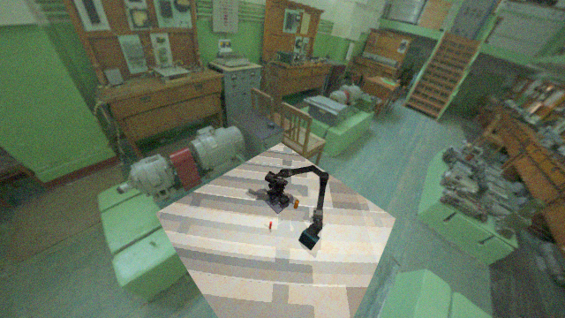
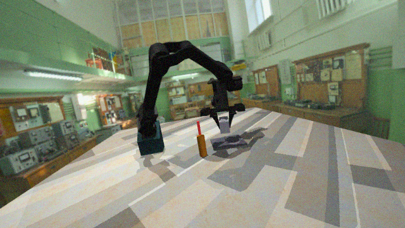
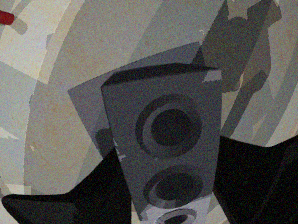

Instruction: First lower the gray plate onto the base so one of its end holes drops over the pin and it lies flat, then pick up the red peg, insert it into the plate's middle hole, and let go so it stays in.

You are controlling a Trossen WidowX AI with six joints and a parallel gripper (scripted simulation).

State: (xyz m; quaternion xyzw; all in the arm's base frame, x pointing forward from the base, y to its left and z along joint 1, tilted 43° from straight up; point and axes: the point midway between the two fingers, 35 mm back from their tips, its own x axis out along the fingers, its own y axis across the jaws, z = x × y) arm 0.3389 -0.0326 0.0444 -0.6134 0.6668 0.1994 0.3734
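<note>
Now: gripper tip 6 cm above the dark base and 1 cm to the right of it. Round my gripper tip: red peg (17 cm to the left, 10 cm behind, 2 cm below); orange cylinder (12 cm behind, 8 cm to the right, 2 cm below); gray plate (3 cm above).
</note>
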